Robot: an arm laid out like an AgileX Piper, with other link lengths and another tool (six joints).
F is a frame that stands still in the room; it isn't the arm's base.
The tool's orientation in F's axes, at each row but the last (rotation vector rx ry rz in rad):
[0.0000 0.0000 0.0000]
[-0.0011 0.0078 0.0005]
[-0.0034 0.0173 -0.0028]
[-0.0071 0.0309 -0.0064]
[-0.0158 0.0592 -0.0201]
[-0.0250 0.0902 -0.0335]
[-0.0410 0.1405 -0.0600]
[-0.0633 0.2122 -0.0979]
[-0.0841 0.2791 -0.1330]
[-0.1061 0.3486 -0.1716]
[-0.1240 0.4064 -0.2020]
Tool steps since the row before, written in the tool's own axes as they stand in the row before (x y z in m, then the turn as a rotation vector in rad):
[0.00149 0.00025 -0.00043 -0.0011 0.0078 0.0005]
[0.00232 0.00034 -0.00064 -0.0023 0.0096 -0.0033]
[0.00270 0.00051 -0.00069 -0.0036 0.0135 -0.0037]
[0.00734 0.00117 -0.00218 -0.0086 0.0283 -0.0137]
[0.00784 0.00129 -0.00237 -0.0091 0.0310 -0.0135]
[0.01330 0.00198 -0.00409 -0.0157 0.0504 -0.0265]
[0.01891 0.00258 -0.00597 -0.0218 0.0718 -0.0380]
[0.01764 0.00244 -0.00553 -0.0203 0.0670 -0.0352]
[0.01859 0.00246 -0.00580 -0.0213 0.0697 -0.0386]
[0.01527 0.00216 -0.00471 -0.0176 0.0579 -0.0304]
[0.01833 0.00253 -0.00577 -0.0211 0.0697 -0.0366]
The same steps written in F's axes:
[0.00149 0.00025 -0.00043 -0.0011 0.0078 0.0005]
[0.00231 0.00034 -0.00066 -0.0023 0.0096 -0.0033]
[0.00269 0.00050 -0.00074 -0.0036 0.0135 -0.0037]
[0.00728 0.00111 -0.00241 -0.0088 0.0283 -0.0136]
[0.00771 0.00109 -0.00285 -0.0093 0.0310 -0.0134]
[0.01293 0.00142 -0.00532 -0.0164 0.0503 -0.0263]
[0.01799 0.00117 -0.00864 -0.0228 0.0716 -0.0378]
[0.01620 0.00031 -0.00923 -0.0212 0.0668 -0.0350]
[0.01638 -0.00059 -0.01080 -0.0228 0.0694 -0.0383]
[0.01281 -0.00106 -0.00973 -0.0183 0.0578 -0.0303]
[0.01458 -0.00202 -0.01262 -0.0219 0.0695 -0.0365]

